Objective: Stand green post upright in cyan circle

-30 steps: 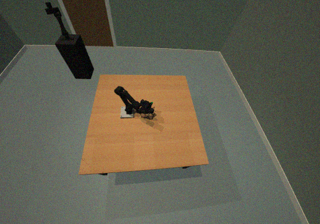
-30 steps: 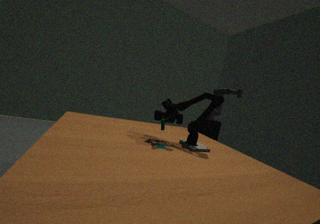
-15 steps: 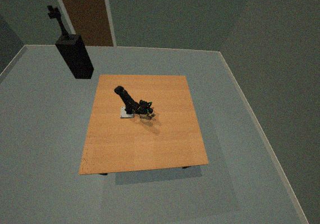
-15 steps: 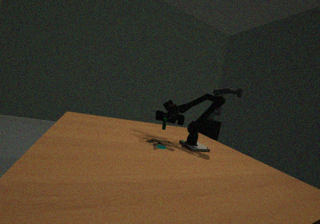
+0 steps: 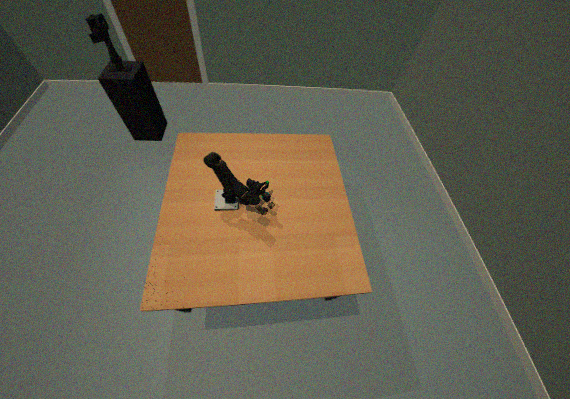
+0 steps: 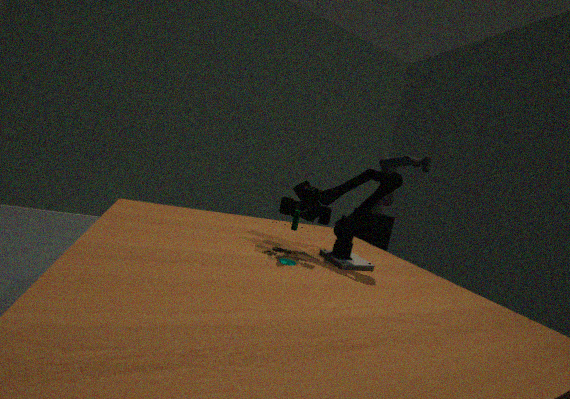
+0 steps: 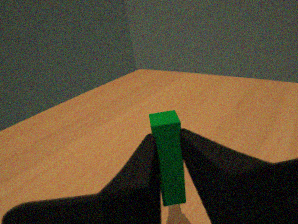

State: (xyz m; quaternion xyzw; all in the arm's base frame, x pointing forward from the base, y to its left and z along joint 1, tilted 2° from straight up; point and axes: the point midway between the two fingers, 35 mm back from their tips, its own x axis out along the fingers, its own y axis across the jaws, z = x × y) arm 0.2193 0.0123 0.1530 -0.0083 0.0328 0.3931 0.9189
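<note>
Right now the green post is 20 mm below my gripper tip. The rest, counted from my gripper tip: cyan circle 160 mm below.
</note>
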